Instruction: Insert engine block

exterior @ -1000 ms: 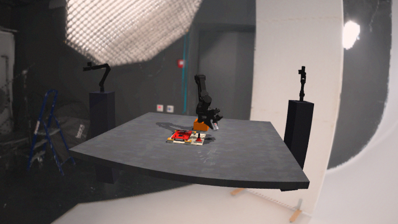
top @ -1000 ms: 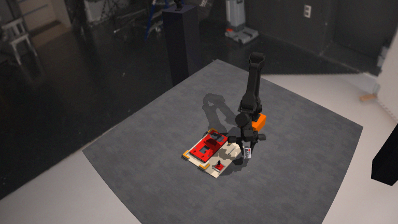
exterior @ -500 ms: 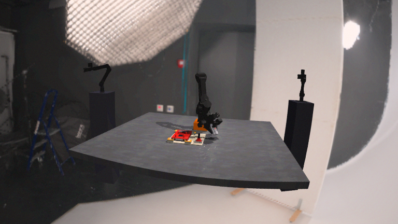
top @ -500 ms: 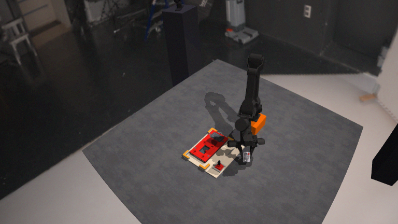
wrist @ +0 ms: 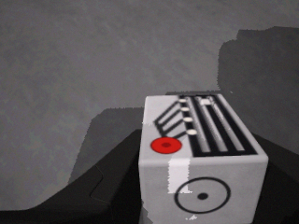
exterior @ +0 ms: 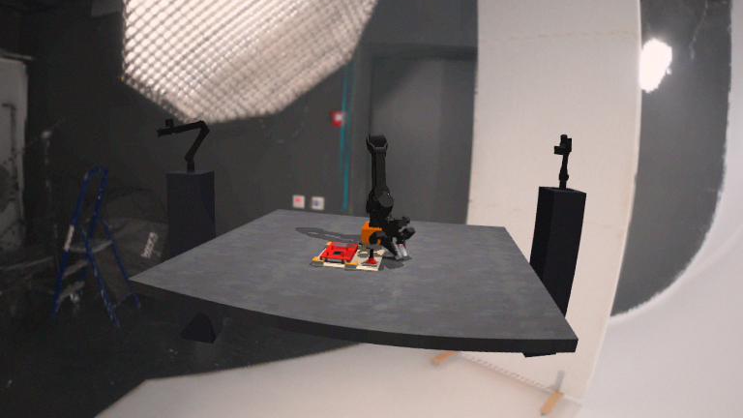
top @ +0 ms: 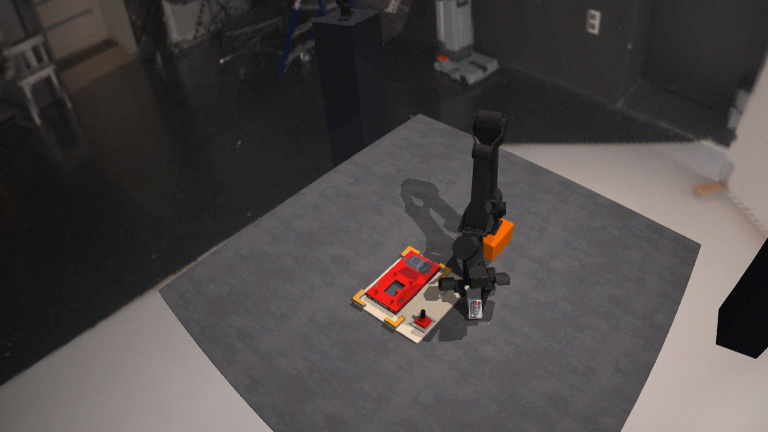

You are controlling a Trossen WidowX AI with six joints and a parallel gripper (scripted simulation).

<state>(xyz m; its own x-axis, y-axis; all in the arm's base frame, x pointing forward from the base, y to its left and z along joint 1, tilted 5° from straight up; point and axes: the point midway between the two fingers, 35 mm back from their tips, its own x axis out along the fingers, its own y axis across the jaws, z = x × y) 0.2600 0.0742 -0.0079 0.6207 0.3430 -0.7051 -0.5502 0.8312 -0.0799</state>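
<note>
My gripper tip is now 10 mm past the engine block, 10 mm to the left of it and 10 mm below it. Round my gripper tip: cream base plate 10 mm ahead, 200 mm to the right, 10 mm below.
</note>
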